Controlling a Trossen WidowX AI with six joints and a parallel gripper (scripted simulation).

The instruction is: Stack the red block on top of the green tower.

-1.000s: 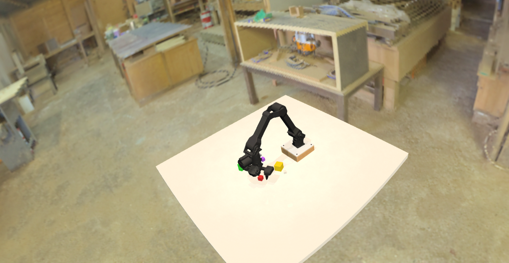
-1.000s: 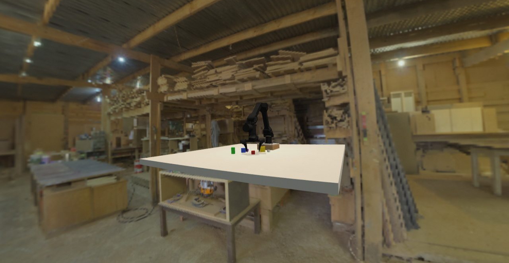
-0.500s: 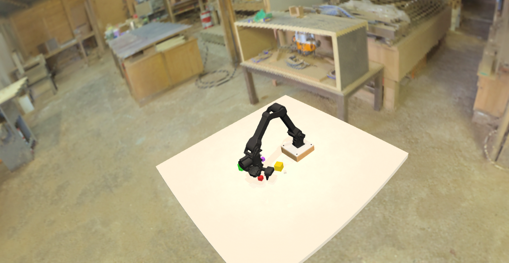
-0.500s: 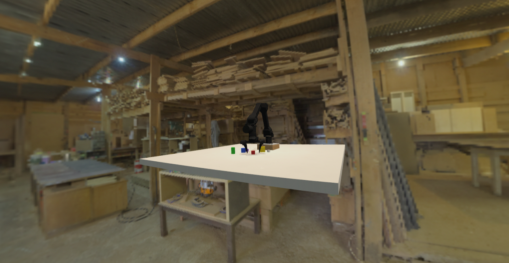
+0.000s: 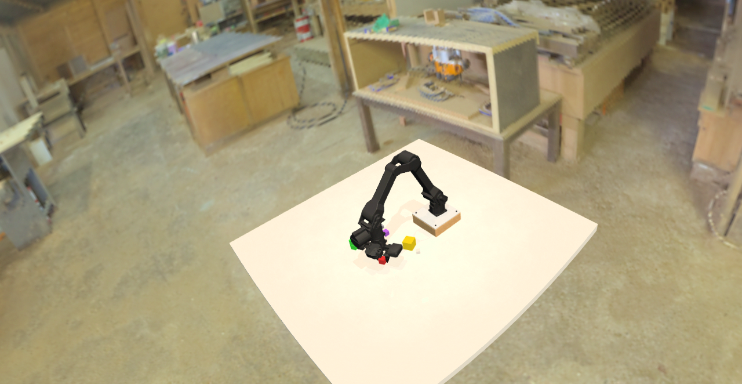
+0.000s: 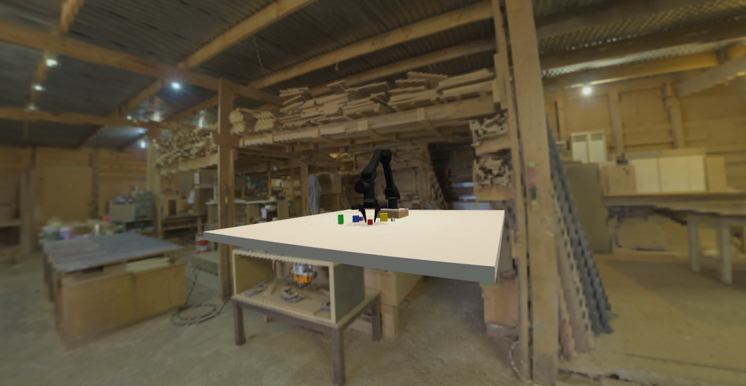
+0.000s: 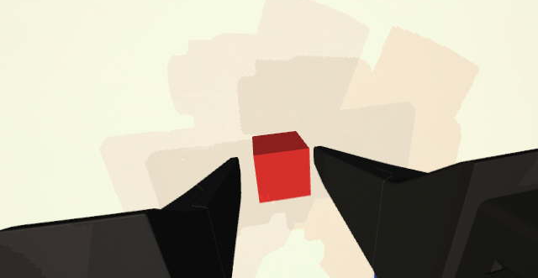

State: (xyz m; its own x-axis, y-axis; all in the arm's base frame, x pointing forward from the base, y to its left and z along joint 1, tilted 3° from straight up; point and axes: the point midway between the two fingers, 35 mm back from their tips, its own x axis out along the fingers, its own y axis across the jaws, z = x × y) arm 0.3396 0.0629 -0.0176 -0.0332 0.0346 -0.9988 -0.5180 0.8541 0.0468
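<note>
My gripper tip is now 50 mm past the blue block, 140 mm to the left of it and 10 mm below it. The rest, counted from my gripper tip: yellow block: 140 mm behind, 10 mm above; red block: right at my gripper tip; purple block: 110 mm behind, 150 mm to the right.
</note>
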